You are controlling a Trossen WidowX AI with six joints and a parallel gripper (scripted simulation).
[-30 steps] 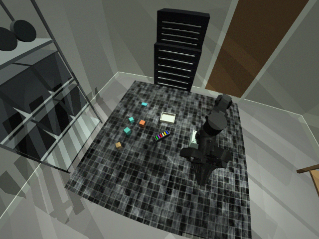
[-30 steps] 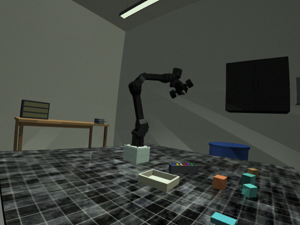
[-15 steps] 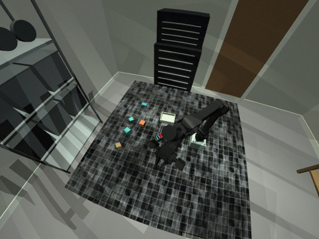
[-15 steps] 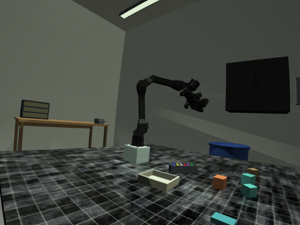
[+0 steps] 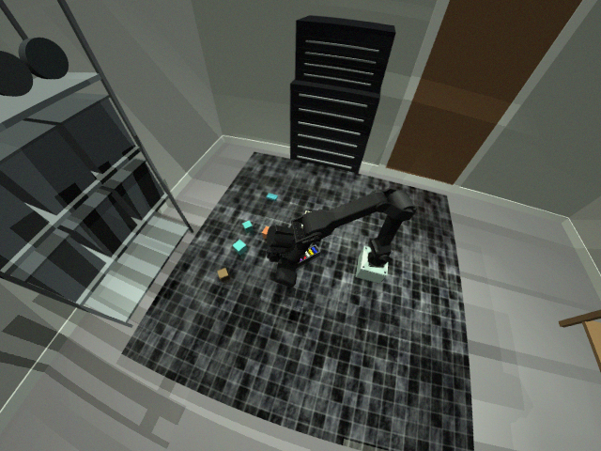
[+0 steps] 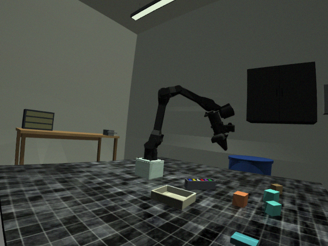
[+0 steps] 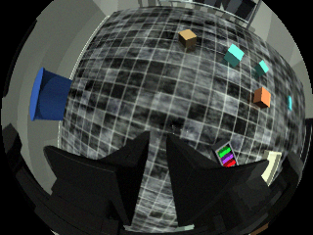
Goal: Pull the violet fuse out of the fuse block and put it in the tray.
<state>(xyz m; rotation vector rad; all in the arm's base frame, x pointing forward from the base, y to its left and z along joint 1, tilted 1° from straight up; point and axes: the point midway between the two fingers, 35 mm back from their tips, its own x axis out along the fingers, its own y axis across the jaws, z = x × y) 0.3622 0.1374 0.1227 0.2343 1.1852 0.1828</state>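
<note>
Now: the violet fuse 15 cm below my gripper tip, 14 cm to the right of it and 6 cm behind it. Round my gripper tip: cream tray 37 cm to the right, 17 cm below, 11 cm behind.
</note>
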